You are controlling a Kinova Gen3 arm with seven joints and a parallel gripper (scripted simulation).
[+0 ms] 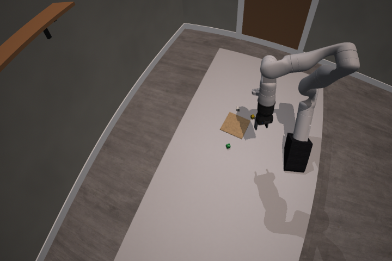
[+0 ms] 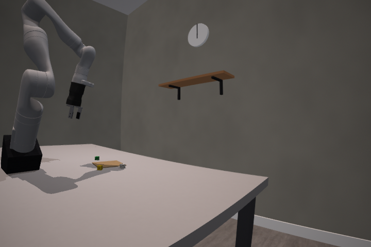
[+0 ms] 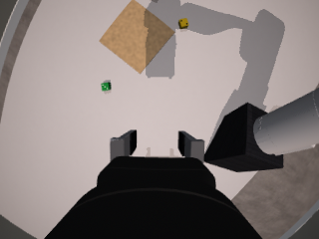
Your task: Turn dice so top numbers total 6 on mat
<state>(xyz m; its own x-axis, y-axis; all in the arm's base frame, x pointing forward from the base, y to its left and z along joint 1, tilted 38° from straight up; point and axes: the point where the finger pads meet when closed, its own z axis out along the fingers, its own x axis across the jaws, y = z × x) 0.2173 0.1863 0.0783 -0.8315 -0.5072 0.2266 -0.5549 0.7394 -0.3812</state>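
My gripper is now 16 cm short of the white die, 23 cm to the left of it and 24 cm above it. The rest, counted from my hand: green die (14 cm ahead, 4 cm to the left, 24 cm below); then yellow die (6 cm ahead, 21 cm to the right, 24 cm below); then tan mat (14 cm ahead, 12 cm to the right, 25 cm below).
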